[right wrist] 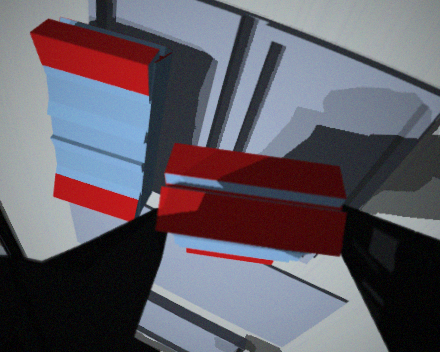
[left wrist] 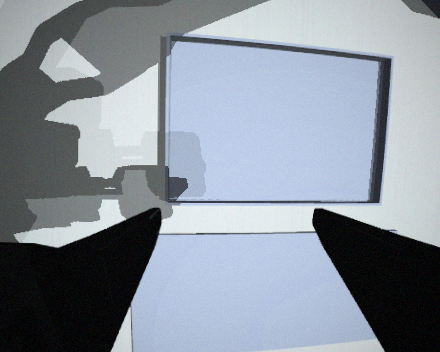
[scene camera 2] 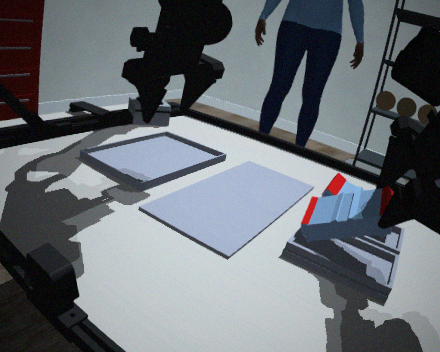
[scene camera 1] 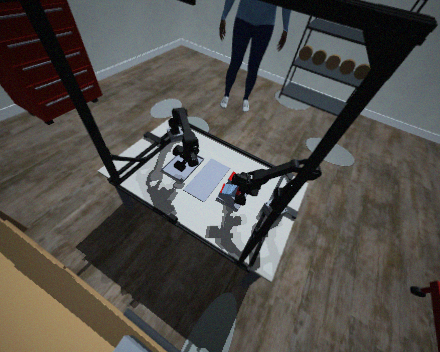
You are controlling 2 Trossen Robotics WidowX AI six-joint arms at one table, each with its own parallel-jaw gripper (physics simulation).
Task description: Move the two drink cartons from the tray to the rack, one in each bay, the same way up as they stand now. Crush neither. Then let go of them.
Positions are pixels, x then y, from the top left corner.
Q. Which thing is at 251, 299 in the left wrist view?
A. A flat grey mat.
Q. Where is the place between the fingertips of my right gripper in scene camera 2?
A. At 379, 207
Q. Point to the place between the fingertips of my left gripper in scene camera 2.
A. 165, 116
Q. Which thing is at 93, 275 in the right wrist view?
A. My right gripper.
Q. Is my left gripper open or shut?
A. Open.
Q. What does my left gripper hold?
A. Nothing.
